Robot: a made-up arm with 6 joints. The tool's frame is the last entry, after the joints. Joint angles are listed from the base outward.
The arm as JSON. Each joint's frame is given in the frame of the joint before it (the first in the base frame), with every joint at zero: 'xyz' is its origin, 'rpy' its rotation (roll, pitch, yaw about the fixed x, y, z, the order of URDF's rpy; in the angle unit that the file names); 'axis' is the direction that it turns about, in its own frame. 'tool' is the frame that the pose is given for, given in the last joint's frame.
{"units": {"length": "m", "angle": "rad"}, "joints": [
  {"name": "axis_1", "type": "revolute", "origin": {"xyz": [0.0, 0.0, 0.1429], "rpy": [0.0, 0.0, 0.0]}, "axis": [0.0, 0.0, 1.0]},
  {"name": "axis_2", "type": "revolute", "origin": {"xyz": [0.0, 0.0, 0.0], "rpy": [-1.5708, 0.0, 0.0]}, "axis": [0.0, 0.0, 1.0]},
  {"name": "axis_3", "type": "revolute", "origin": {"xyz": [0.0, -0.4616, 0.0], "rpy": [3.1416, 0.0, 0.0]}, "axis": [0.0, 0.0, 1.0]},
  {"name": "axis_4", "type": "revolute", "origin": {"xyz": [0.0, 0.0, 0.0], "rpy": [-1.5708, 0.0, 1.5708]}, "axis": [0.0, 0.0, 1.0]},
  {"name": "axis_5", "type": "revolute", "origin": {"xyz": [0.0, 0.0, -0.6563], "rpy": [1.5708, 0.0, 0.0]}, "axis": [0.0, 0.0, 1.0]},
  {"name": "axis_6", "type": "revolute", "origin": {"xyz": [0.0, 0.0, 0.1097], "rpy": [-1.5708, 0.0, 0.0]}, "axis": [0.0, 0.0, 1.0]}
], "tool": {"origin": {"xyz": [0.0, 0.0, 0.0], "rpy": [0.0, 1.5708, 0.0]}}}
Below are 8 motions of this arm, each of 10 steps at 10 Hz.
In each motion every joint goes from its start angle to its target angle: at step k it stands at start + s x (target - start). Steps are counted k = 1, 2, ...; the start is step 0. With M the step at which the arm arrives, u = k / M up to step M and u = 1 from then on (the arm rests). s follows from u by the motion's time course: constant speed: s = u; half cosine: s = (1 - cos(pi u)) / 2; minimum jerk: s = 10 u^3 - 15 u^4 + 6 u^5.
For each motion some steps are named. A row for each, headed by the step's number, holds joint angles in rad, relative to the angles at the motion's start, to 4 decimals.
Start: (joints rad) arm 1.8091 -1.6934 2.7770 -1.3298 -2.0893 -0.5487
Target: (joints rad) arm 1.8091 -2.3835 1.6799 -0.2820 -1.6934 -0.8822
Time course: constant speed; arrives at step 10
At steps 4, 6, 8, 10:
4: 0.0000 -0.2760 -0.4388 0.4191 0.1584 -0.1334
6: 0.0000 -0.4141 -0.6583 0.6287 0.2375 -0.2001
8: 0.0000 -0.5521 -0.8777 0.8382 0.3167 -0.2668
10: 0.0000 -0.6901 -1.0971 1.0478 0.3959 -0.3335

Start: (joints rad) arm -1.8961 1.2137 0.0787 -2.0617 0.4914 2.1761
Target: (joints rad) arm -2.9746 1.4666 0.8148 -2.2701 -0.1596 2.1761
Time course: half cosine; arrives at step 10
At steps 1, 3, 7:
1: -0.0264 0.0062 0.0180 -0.0051 -0.0159 0.0000
3: -0.2223 0.0521 0.1517 -0.0430 -0.1342 0.0000
7: -0.8562 0.2008 0.5844 -0.1654 -0.5168 0.0000

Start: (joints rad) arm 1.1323 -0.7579 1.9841 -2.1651 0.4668 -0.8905
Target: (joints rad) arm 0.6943 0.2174 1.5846 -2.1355 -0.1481 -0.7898
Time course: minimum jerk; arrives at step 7
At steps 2, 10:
2: -0.0634 0.1411 -0.0578 0.0043 -0.0890 0.0146
10: -0.4380 0.9753 -0.3995 0.0296 -0.6149 0.1007

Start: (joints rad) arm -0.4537 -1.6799 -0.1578 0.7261 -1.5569 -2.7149
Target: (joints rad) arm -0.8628 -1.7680 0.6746 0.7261 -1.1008 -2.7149
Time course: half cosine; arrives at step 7
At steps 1, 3, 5, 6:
1: -0.0203 -0.0044 0.0412 0.0000 0.0226 0.0000
3: -0.1590 -0.0342 0.3236 0.0000 0.1773 0.0000
5: -0.3321 -0.0715 0.6757 0.0000 0.3702 0.0000
6: -0.3888 -0.0837 0.7912 0.0000 0.4335 0.0000

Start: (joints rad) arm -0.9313 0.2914 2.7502 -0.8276 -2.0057 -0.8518
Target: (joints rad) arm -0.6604 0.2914 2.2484 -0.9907 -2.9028 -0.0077
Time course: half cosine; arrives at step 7
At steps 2, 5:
2: 0.0510 0.0000 -0.0945 -0.0307 -0.1689 0.1589
5: 0.2199 0.0000 -0.4073 -0.1324 -0.7282 0.6852

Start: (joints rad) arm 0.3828 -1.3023 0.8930 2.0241 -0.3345 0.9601
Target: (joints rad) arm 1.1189 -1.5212 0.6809 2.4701 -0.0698 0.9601
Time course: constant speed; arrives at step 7
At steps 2, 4, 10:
2: 0.2103 -0.0625 -0.0606 0.1274 0.0756 0.0000
4: 0.4206 -0.1251 -0.1212 0.2549 0.1513 0.0000
10: 0.7361 -0.2189 -0.2121 0.4460 0.2647 0.0000

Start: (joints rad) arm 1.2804 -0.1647 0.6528 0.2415 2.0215 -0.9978
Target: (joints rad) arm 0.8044 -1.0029 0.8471 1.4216 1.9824 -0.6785
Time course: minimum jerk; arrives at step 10
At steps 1, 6, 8, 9, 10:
1: -0.0041 -0.0072 0.0017 0.0101 -0.0003 0.0027
6: -0.3249 -0.5721 0.1326 0.8055 -0.0267 0.2179
8: -0.4484 -0.7897 0.1830 1.1117 -0.0368 0.3008
9: -0.4719 -0.8310 0.1926 1.1700 -0.0388 0.3166
10: -0.4760 -0.8382 0.1943 1.1801 -0.0391 0.3193

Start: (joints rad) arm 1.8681 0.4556 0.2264 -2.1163 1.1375 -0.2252
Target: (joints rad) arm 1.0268 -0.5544 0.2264 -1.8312 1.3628 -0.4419
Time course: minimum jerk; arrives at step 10
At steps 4, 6, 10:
4: -0.2671 -0.3206 0.0000 0.0905 0.0715 -0.0688
6: -0.5742 -0.6894 0.0000 0.1946 0.1538 -0.1479
10: -0.8413 -1.0100 0.0000 0.2851 0.2253 -0.2167

